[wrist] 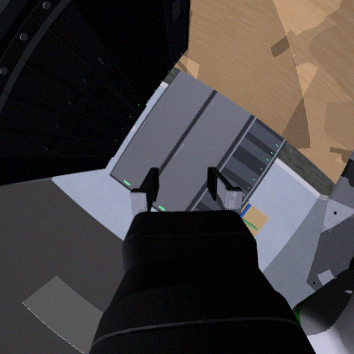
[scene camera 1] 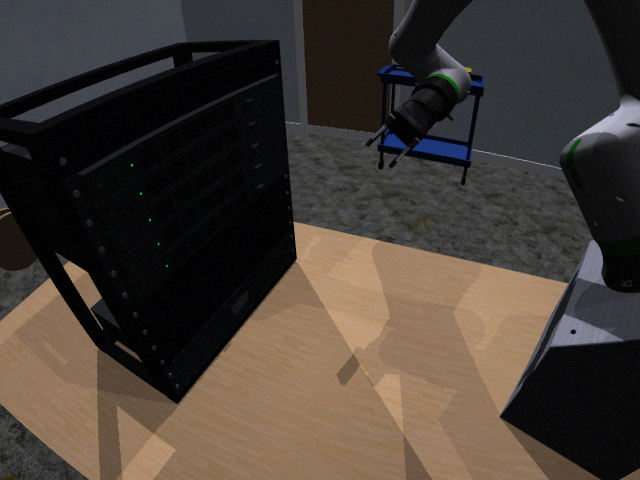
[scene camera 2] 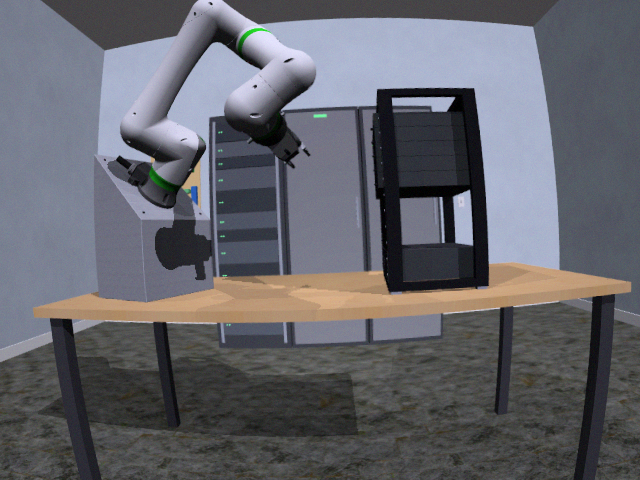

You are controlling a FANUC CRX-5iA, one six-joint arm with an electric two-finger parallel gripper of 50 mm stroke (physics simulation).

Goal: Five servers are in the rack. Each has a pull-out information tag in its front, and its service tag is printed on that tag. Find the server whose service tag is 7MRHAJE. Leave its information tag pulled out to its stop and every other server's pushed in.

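Pixels of known places: gripper, fingertip midpoint: (wrist: 182, 176) (scene camera 1: 381, 153) (scene camera 2: 300, 159); arm's base, link origin: (scene camera 2: 156, 194).
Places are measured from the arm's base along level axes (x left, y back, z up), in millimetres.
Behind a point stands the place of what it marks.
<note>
The black rack (scene camera 1: 227, 64) @[x -183, y -724, z 236 mm] (scene camera 2: 480, 206) @[x -429, y -926, z -100 mm] stands on the table and holds a stack of five dark servers (scene camera 1: 191, 170) @[x -46, y -754, z 104 mm] (scene camera 2: 429, 149) @[x -356, y -810, z 71 mm] in its upper half. Each server shows a small green light near one end of its front and a small light-edged piece near the other. Whether any information tag is pulled out, and any printing, is too dark and small to tell. The rack front also shows dark at the upper left in the wrist view. My gripper (scene camera 1: 381, 153) @[x -201, y -463, z 65 mm] (scene camera 2: 299, 159) @[x -201, y -463, z 65 mm] (wrist: 182, 176) @[x -201, y -463, z 65 mm] is open and empty, in the air in front of the rack and apart from it.
The wooden table (scene camera 1: 289, 413) @[x 114, y -606, z -334 mm] (scene camera 2: 330, 308) @[x -452, y -472, z -334 mm] carries the rack and the arm's grey pedestal (scene camera 1: 578, 382) @[x 138, y -128, z -127 mm] (scene camera 2: 118, 248) @[x -114, y 113, z -172 mm]. Tall grey cabinets (scene camera 2: 325, 206) (wrist: 185, 135) stand behind the table. A blue cart (scene camera 1: 431, 148) stands on the floor by the wall.
</note>
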